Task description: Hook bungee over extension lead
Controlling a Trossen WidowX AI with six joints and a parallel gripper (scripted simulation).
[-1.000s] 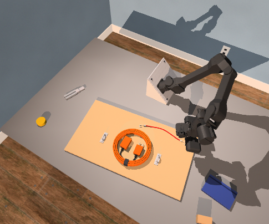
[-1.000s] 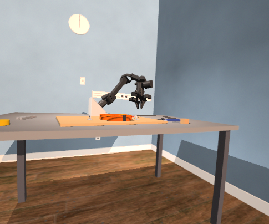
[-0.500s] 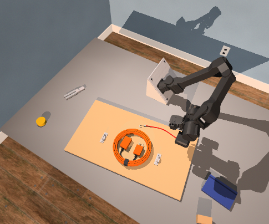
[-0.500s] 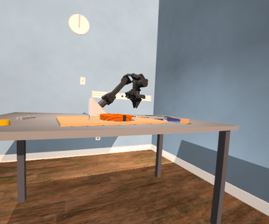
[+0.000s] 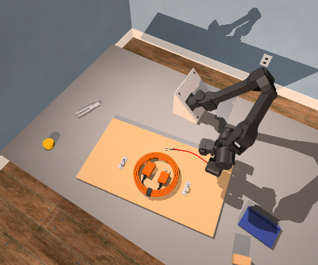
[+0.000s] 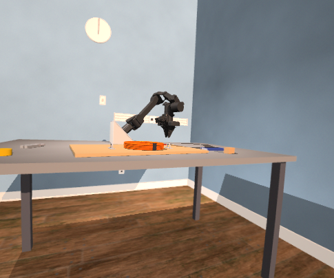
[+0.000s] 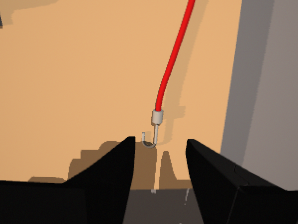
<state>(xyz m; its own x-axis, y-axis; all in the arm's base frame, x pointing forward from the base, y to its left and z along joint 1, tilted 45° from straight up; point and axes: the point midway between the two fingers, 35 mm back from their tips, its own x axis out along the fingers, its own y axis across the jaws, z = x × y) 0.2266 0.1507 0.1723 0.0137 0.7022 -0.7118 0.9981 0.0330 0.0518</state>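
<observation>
My hand is 160 mm short of the coiled extension lead, 200 mm to the left of it and 70 mm above it. Round my hand: grey tool 20 mm ahead, 690 mm to the right, 90 mm below; then wooden board 140 mm ahead, 220 mm to the right, 90 mm below; then small wooden block 290 mm ahead, 230 mm to the left, 80 mm below.
</observation>
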